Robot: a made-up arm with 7 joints. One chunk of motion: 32 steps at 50 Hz.
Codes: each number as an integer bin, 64 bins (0 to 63) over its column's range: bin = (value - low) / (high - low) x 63, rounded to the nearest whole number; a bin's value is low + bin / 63 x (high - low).
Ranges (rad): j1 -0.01..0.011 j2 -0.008..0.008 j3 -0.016..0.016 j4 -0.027..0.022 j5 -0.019..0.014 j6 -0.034..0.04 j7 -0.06..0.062
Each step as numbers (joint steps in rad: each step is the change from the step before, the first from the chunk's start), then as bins.
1 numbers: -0.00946 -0.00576 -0.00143 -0.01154 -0.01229 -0.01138 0.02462
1 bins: 2 9 29 20 13 19 44
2 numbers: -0.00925 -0.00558 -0.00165 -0.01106 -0.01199 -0.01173 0.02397
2 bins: 2 10 28 20 13 19 43
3 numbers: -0.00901 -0.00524 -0.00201 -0.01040 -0.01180 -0.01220 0.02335
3 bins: 3 11 28 21 14 19 43
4 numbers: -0.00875 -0.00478 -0.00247 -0.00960 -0.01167 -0.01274 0.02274
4 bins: 4 13 27 22 14 18 43
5 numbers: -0.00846 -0.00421 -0.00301 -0.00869 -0.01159 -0.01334 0.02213
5 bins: 5 15 26 24 14 18 42
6 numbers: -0.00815 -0.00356 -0.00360 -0.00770 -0.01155 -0.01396 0.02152
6 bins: 6 17 24 25 14 17 42
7 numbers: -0.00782 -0.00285 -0.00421 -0.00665 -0.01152 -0.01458 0.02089
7 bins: 7 20 23 26 14 17 42
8 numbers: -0.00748 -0.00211 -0.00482 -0.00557 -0.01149 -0.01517 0.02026
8 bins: 8 23 22 28 14 16 41
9 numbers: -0.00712 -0.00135 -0.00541 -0.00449 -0.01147 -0.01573 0.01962
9 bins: 9 26 21 29 14 16 41
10 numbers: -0.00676 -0.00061 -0.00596 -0.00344 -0.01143 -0.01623 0.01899
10 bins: 10 29 20 30 14 15 41
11 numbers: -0.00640 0.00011 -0.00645 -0.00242 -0.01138 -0.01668 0.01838
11 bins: 11 32 19 32 15 15 40
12 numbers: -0.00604 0.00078 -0.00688 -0.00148 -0.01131 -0.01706 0.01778
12 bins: 12 35 18 33 15 14 40
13 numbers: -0.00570 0.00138 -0.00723 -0.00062 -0.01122 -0.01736 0.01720
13 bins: 13 37 17 34 15 14 40
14 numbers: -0.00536 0.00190 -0.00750 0.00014 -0.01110 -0.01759 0.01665
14 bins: 14 39 17 35 15 14 40
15 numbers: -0.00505 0.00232 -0.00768 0.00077 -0.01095 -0.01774 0.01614
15 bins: 15 41 16 36 15 14 39
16 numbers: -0.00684 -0.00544 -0.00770 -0.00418 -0.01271 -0.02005 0.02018
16 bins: 9 10 16 29 12 12 41
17 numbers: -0.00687 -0.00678 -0.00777 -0.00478 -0.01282 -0.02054 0.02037
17 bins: 9 5 16 29 12 11 42
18 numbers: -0.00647 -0.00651 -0.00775 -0.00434 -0.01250 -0.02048 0.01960
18 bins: 11 6 16 29 12 12 41
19 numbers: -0.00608 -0.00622 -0.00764 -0.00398 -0.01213 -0.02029 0.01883
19 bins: 12 7 16 30 13 12 41
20 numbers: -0.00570 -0.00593 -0.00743 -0.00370 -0.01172 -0.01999 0.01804
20 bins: 13 8 17 30 14 12 40
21 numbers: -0.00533 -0.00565 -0.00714 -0.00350 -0.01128 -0.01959 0.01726
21 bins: 14 9 17 30 15 12 40
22 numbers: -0.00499 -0.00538 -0.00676 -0.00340 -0.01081 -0.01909 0.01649
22 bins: 15 10 18 30 16 13 39
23 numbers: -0.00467 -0.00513 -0.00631 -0.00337 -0.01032 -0.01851 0.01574
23 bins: 16 11 19 30 17 13 39
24 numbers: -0.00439 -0.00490 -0.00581 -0.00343 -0.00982 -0.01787 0.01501
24 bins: 17 12 20 30 18 14 39
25 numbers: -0.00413 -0.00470 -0.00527 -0.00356 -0.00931 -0.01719 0.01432
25 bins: 18 13 21 30 18 14 38
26 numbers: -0.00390 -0.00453 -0.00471 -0.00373 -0.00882 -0.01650 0.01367
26 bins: 18 14 22 30 19 15 38
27 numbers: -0.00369 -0.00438 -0.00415 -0.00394 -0.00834 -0.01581 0.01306
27 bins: 19 14 23 30 20 15 38
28 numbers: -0.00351 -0.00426 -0.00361 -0.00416 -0.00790 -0.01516 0.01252
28 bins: 19 15 24 29 21 16 37
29 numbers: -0.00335 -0.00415 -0.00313 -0.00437 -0.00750 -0.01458 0.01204
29 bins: 20 15 25 29 22 17 37
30 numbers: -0.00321 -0.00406 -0.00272 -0.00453 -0.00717 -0.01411 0.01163
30 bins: 20 16 26 29 23 17 37
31 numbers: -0.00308 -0.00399 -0.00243 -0.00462 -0.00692 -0.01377 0.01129
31 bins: 21 16 27 29 23 17 37
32 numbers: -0.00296 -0.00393 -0.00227 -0.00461 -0.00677 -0.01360 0.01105
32 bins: 21 16 27 29 23 17 37
